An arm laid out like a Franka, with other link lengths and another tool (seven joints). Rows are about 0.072 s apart.
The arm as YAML. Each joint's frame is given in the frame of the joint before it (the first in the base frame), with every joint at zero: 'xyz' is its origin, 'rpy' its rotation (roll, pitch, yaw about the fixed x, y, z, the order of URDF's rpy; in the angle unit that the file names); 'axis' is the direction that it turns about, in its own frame. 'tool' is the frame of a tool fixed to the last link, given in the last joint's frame.
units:
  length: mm
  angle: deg
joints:
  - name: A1
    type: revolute
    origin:
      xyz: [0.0, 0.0, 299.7]
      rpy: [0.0, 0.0, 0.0]
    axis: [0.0, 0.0, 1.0]
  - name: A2
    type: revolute
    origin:
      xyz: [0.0, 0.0, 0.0]
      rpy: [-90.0, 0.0, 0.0]
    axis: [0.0, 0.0, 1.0]
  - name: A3
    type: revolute
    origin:
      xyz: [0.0, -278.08, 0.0]
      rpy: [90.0, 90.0, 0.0]
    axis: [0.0, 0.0, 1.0]
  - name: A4
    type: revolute
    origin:
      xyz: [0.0, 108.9, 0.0]
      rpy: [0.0, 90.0, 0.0]
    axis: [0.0, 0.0, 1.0]
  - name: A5
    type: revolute
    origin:
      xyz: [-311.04, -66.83, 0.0]
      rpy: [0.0, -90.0, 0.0]
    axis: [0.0, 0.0, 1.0]
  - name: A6
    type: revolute
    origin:
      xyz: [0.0, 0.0, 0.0]
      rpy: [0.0, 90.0, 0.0]
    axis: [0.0, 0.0, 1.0]
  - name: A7
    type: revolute
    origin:
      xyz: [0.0, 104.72, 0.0]
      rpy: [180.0, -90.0, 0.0]
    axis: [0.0, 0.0, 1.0]
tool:
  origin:
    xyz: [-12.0, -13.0, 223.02]
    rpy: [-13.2, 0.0, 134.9]
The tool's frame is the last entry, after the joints.
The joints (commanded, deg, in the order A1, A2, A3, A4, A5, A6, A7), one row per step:
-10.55, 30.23, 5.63, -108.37, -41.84, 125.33, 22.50
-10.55, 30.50, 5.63, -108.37, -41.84, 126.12, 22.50
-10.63, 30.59, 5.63, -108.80, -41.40, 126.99, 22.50
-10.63, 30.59, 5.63, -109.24, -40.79, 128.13, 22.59
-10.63, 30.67, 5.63, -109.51, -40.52, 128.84, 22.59
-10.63, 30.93, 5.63, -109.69, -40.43, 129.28, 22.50
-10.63, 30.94, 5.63, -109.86, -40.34, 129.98, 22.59
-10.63, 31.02, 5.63, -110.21, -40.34, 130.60, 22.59
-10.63, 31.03, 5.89, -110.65, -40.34, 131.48, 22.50
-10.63, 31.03, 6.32, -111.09, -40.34, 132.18, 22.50
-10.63, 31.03, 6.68, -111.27, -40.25, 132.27, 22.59
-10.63, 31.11, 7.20, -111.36, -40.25, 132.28, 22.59
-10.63, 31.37, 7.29, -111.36, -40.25, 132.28, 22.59
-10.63, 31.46, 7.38, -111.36, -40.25, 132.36, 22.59
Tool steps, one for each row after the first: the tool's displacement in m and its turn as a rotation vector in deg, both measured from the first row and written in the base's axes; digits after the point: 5 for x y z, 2 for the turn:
0.00187, 0.00200, -0.00221, 0.38, -0.38, 0.32
0.00116, 0.00439, -0.00538, 1.10, -0.58, 0.27
0.00180, 0.00835, -0.00753, 2.01, -1.14, 0.20
0.00196, 0.01070, -0.00954, 2.52, -1.39, 0.27
0.00109, 0.01223, -0.01293, 2.84, -1.28, 0.45
0.00236, 0.01411, -0.01349, 3.20, -1.72, 0.58
0.00171, 0.01595, -0.01582, 3.51, -1.80, 0.82
0.00209, 0.02125, -0.01771, 4.08, -2.05, 1.47
0.00211, 0.02795, -0.01958, 4.65, -2.22, 2.11
0.00166, 0.03231, -0.02052, 4.94, -2.18, 2.30
0.00151, 0.03809, -0.02172, 5.24, -2.06, 2.75
0.00050, 0.03927, -0.02429, 5.34, -1.81, 2.81
0.00053, 0.04051, -0.02509, 5.44, -1.80, 2.91

